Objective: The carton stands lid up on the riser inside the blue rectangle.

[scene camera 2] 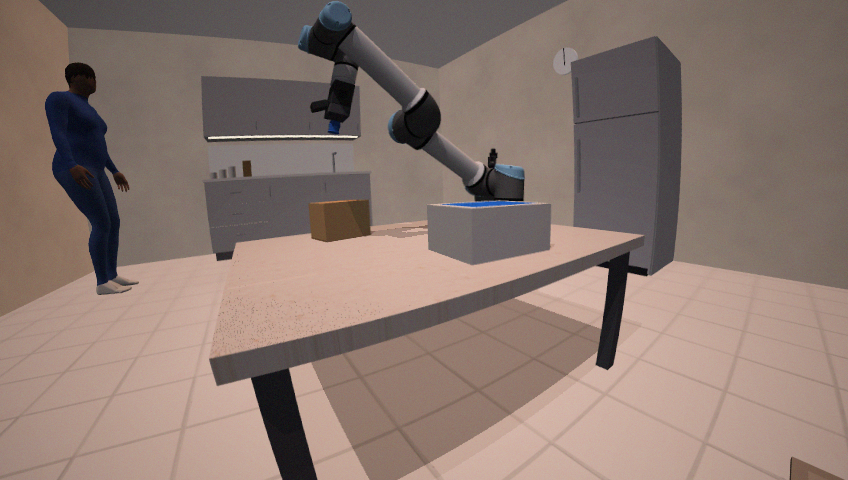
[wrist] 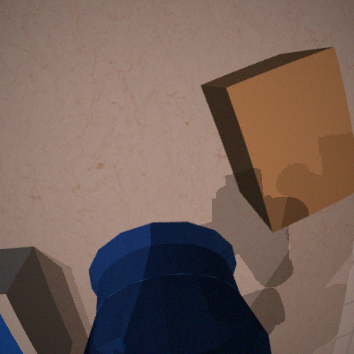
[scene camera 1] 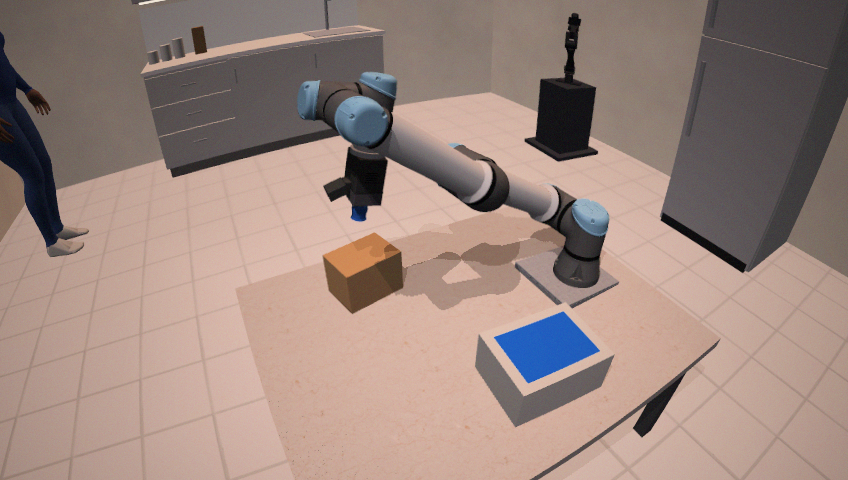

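Where they show: hand, its tool point: (scene camera 2: 333,132) (wrist: 163,277) (scene camera 1: 358,217); arm's base, origin of its link: (scene camera 1: 575,273).
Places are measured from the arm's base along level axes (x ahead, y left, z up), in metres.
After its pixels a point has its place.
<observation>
A plain brown carton (scene camera 1: 364,270) @[y -0.161, x 0.620, z 0.109 m] (scene camera 2: 340,221) @[y -0.161, x 0.617, z 0.047 m] (wrist: 295,130) @[y -0.221, x 0.621, z 0.114 m] stands on the table, left of the riser in the scene views; no marking shows which face is its lid. The grey riser (scene camera 1: 565,389) @[y 0.369, x 0.350, z 0.055 m] (scene camera 2: 512,231) @[y 0.368, x 0.354, z 0.045 m] (wrist: 42,305) @[y 0.168, x 0.365, z 0.028 m] stands on the table nearer scene camera 1. The blue rectangle (scene camera 1: 546,346) @[y 0.272, x 0.346, z 0.104 m] (scene camera 2: 489,204) @[y 0.298, x 0.362, z 0.104 m] (wrist: 6,336) @[y 0.204, x 0.376, z 0.104 m] lies on its top, with nothing on it. My gripper (scene camera 1: 358,219) (scene camera 2: 333,131) (wrist: 162,235), a blue suction cup, points down and holds nothing. It hangs above the carton's level, apart from it, and its suction is off.
The table (scene camera 1: 368,380) @[y 0.094, x 0.712, z -0.017 m] (scene camera 2: 333,279) @[y 0.291, x 0.744, z -0.016 m] carries the arm's base plate (scene camera 1: 538,274) @[y -0.045, x 0.119, z 0.006 m]. A person (scene camera 1: 29,160) (scene camera 2: 77,142) stands at the far left. A kitchen counter (scene camera 1: 267,89), a black pedestal (scene camera 1: 565,115) with a small arm, and a fridge (scene camera 1: 743,130) (scene camera 2: 618,160) stand behind.
</observation>
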